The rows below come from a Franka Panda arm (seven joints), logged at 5 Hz.
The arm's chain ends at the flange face. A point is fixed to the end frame.
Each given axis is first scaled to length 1.
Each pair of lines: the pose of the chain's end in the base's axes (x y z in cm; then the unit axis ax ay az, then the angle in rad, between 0 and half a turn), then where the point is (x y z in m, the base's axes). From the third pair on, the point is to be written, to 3 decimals.
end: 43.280 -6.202 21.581 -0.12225 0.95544 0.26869 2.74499
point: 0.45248 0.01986 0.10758
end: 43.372 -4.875 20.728 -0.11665 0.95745 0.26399 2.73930
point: 0.45486 0.03210 0.09856
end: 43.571 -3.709 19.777 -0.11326 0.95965 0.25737 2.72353
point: 0.459 0.042 0.089
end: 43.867 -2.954 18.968 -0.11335 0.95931 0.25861 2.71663
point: 0.463 0.050 0.081
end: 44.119 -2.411 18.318 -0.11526 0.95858 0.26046 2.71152
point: 0.466 0.056 0.075
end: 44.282 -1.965 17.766 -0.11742 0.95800 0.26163 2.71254
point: 0.467 0.061 0.069
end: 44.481 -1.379 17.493 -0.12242 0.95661 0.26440 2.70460
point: 0.470 0.067 0.067
